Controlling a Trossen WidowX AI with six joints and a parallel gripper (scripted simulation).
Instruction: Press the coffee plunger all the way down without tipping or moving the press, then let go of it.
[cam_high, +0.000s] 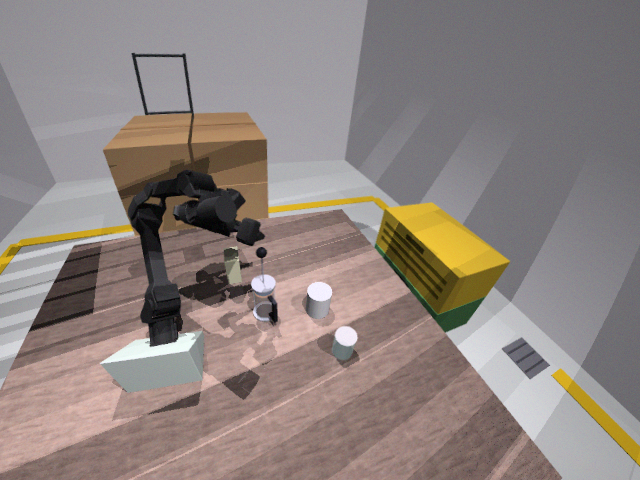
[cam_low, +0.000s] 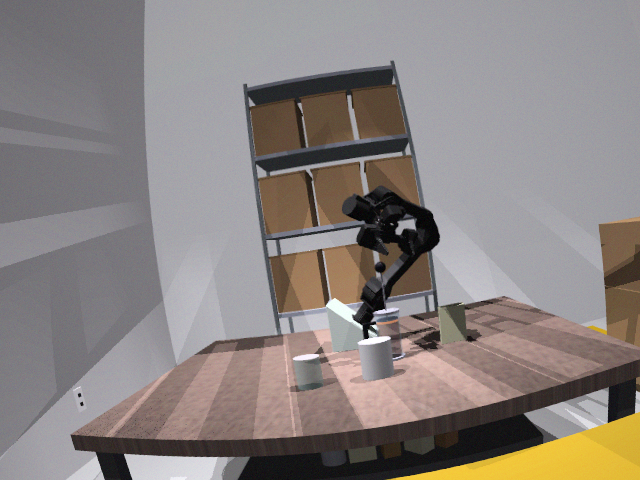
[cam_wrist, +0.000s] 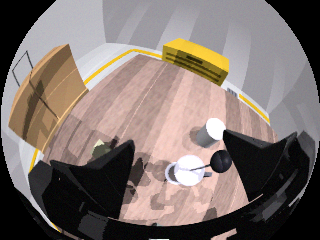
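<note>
My gripper tip is 16 cm above the coffee press, 8 cm to the left of it and 1 cm short of it.
</note>
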